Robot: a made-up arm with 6 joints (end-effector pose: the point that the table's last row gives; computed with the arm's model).
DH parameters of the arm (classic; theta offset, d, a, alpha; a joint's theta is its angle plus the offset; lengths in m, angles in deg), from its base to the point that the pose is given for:
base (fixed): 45.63 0 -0.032 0
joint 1: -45.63 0.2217 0.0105 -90
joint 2: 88.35 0 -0.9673 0
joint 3: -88.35 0.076 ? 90
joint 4: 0 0.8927 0.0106 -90
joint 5: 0 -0.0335 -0.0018 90
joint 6: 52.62 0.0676 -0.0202 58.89
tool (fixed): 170.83 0.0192 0 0
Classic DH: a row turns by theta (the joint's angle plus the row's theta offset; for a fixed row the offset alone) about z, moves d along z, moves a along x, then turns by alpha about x.
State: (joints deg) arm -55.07 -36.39 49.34 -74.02 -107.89 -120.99
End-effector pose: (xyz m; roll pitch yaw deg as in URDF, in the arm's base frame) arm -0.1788 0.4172 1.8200 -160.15 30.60 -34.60
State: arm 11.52 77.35 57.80 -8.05 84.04 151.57
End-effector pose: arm 1.4655 0.3349 -0.2176 141.35 -26.98 172.29
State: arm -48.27 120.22 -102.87 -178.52 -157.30 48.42
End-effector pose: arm 0.8185 -0.7747 0.5453 116.12 6.79 36.17
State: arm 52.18 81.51 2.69 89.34 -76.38 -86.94
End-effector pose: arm 1.1047 1.4361 0.4669 -151.37 -33.55 -106.24
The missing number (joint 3, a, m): -0.0204
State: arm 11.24 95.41 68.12 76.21 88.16 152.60
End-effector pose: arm 1.1401 0.3707 -0.6941 139.56 -75.82 95.94
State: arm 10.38 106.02 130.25 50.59 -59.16 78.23
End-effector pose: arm 0.1371 0.0247 -0.5631 156.19 -17.07 -147.00
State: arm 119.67 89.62 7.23 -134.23 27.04 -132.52
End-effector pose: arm -1.0460 1.6357 0.1905 -121.18 47.31 36.13
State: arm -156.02 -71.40 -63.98 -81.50 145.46 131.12
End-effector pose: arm 1.3333 0.5431 -0.1004 -9.03 -23.00 -103.77
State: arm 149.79 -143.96 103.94 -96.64 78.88 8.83
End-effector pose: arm 1.0044 -0.6163 0.0590 -143.40 5.85 -34.07
